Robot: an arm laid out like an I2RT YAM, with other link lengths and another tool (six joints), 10 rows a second.
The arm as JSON. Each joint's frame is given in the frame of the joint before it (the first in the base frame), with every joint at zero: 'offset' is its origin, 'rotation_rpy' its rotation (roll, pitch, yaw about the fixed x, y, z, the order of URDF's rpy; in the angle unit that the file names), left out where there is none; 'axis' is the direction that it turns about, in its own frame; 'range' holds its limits. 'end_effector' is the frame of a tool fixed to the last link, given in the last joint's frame.
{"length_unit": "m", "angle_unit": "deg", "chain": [
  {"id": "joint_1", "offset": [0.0, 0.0, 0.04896], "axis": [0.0, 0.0, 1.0], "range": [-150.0, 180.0]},
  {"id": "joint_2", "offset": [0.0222, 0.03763, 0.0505], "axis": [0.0, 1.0, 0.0], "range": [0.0, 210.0]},
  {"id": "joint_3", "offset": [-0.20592, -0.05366, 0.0], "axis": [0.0, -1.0, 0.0], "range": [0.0, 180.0]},
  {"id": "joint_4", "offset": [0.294, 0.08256, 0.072], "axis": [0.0, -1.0, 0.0], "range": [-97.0, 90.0]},
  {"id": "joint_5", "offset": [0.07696, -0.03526, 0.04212], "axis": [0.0, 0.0, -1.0], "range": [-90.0, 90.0]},
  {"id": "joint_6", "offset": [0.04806, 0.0, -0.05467], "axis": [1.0, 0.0, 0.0], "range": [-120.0, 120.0]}
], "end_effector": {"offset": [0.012, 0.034, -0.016], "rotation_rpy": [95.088, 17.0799, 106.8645]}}
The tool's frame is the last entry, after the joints.
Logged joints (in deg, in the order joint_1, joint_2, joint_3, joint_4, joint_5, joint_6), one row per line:
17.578 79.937 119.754 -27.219 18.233 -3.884
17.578 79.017 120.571 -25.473 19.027 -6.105
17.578 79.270 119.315 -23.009 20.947 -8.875
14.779 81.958 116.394 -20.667 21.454 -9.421
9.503 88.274 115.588 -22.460 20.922 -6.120
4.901 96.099 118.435 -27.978 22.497 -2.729
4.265 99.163 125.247 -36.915 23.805 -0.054
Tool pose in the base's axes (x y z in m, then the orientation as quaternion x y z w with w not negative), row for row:
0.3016 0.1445 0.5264 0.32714 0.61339 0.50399 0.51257
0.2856 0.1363 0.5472 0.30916 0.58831 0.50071 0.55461
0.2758 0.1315 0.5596 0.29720 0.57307 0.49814 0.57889
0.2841 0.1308 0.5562 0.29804 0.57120 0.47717 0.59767
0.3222 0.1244 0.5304 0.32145 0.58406 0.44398 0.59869
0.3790 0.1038 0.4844 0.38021 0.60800 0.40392 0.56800
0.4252 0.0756 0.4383 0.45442 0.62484 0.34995 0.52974
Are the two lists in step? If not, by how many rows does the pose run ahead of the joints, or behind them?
The pose runs 1 row behind the joints: the pose in row i belongs to the joints in row i - 1.
